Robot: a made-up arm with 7 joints. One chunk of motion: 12 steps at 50 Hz.
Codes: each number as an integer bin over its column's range. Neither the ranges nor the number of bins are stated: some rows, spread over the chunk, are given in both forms.
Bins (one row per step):
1: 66 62 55 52 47 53
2: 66 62 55 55 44 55
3: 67 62 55 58 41 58
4: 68 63 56 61 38 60
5: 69 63 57 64 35 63
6: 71 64 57 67 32 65
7: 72 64 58 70 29 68
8: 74 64 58 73 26 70
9: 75 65 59 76 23 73
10: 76 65 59 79 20 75
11: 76 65 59 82 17 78
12: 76 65 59 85 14 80
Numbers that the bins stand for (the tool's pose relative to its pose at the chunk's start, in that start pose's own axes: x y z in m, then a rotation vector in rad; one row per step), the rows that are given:
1: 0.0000 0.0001 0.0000 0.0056 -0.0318 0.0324
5: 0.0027 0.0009 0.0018 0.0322 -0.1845 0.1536
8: 0.0073 0.0017 0.0027 0.0522 -0.2991 0.2385
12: 0.0091 0.0025 0.0036 0.0789 -0.4518 0.3597
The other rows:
2: 0.0000 0.0001 0.0000 0.0122 -0.0700 0.0567
3: 0.0009 0.0001 0.0000 0.0189 -0.1082 0.0930
4: 0.0018 0.0009 0.0009 0.0256 -0.1464 0.1173
6: 0.0045 0.0017 0.0018 0.0389 -0.2227 0.1779
7: 0.0055 0.0017 0.0027 0.0456 -0.2609 0.2142
9: 0.0082 0.0025 0.0036 0.0589 -0.3373 0.2748
10: 0.0091 0.0025 0.0036 0.0656 -0.3755 0.2991
11: 0.0091 0.0025 0.0036 0.0722 -0.4136 0.3355

